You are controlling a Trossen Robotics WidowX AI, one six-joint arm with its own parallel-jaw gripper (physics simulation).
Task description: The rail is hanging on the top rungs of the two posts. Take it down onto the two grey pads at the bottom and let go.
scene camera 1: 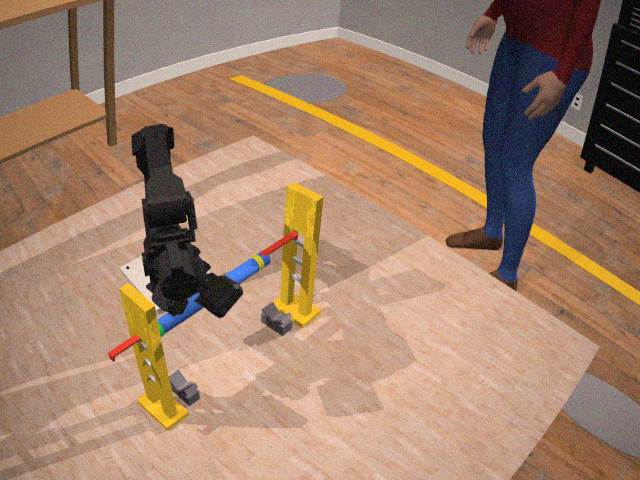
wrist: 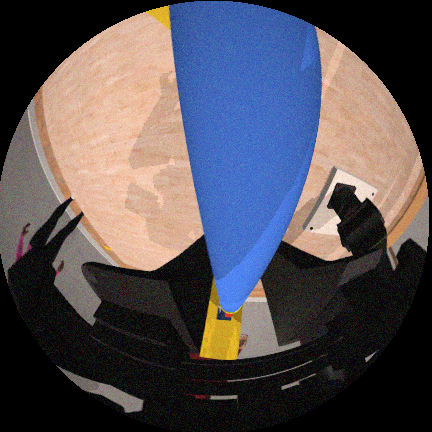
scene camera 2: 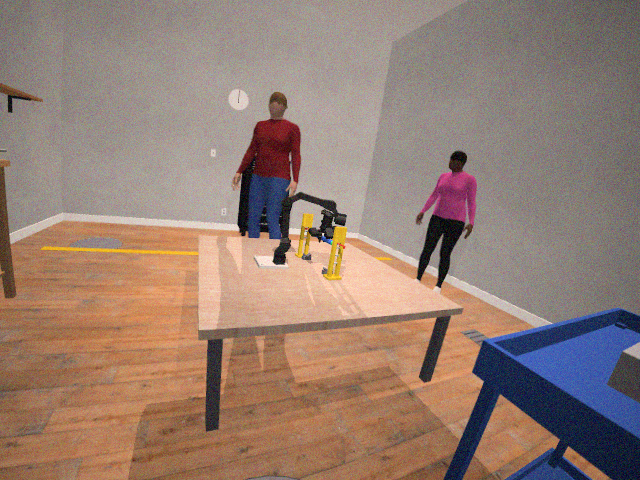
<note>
The gripper (scene camera 1: 214,305) grips a blue rail (wrist: 249,92). Further things: a yellow post (scene camera 1: 140,313), a grey pad (scene camera 1: 281,323) and a yellow post (scene camera 1: 303,211).
The gripper shows as well in the wrist view (wrist: 233,234).
</note>
